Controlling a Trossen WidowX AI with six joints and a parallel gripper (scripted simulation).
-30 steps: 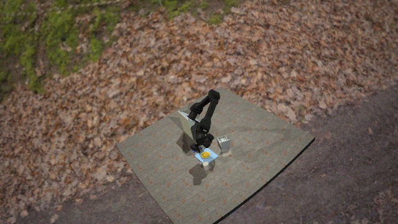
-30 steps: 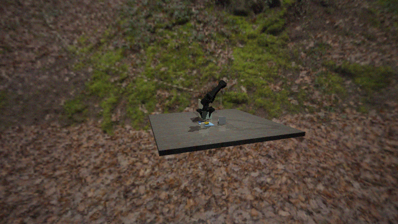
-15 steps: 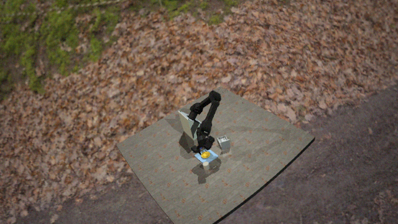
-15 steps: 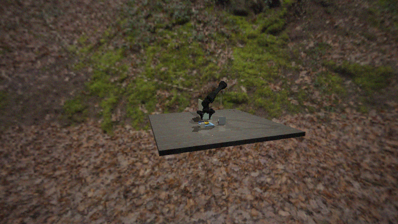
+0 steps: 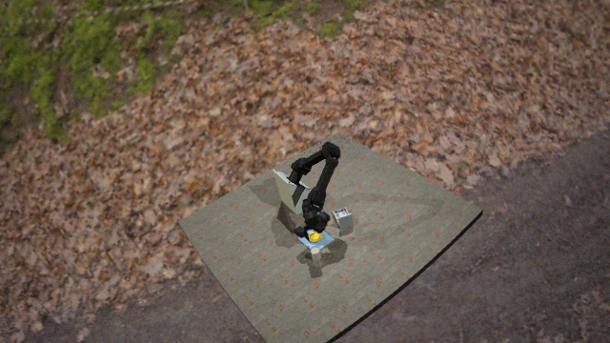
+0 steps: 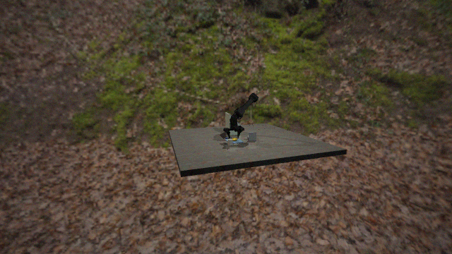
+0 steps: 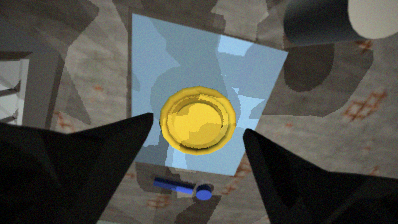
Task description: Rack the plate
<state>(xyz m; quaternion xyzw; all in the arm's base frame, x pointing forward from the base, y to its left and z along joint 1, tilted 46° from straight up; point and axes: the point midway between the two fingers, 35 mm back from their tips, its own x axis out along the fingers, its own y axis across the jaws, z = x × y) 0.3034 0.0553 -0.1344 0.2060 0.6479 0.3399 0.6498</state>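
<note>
My gripper tip is 1 cm above the yellow plate. Also, from my gripper tip: blue spoon (11 cm behind, 3 cm to the right, 2 cm below); then light blue mat (2 cm below); then cup (11 cm ahead, 6 cm to the right).
</note>
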